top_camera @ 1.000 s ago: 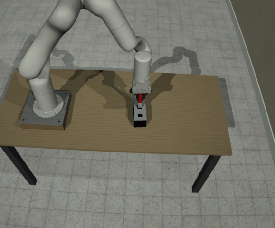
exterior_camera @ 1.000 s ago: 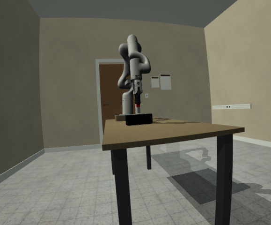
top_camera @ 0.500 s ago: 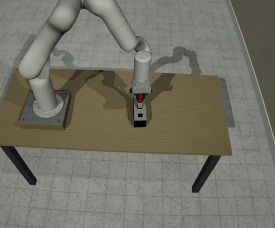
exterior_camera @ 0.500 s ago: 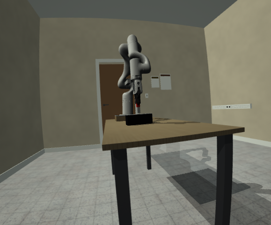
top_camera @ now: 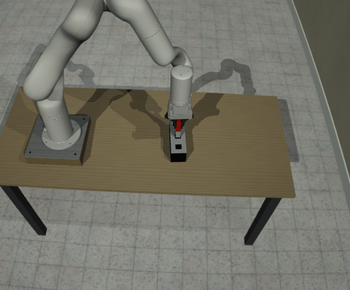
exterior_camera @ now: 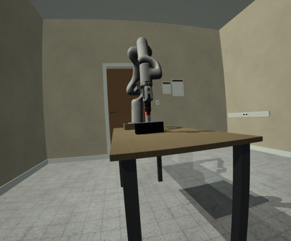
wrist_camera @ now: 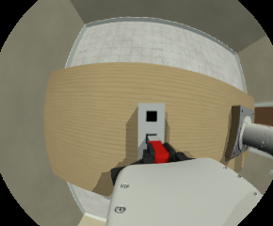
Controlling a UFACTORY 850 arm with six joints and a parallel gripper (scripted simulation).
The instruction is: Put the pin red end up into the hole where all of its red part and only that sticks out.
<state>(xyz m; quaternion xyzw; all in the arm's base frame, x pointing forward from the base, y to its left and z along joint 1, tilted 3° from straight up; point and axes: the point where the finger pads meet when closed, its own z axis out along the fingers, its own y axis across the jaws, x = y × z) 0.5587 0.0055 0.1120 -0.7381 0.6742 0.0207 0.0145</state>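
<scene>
Now: hand 10 mm above the pin. Round my hand: black block: 130 mm below.
</scene>
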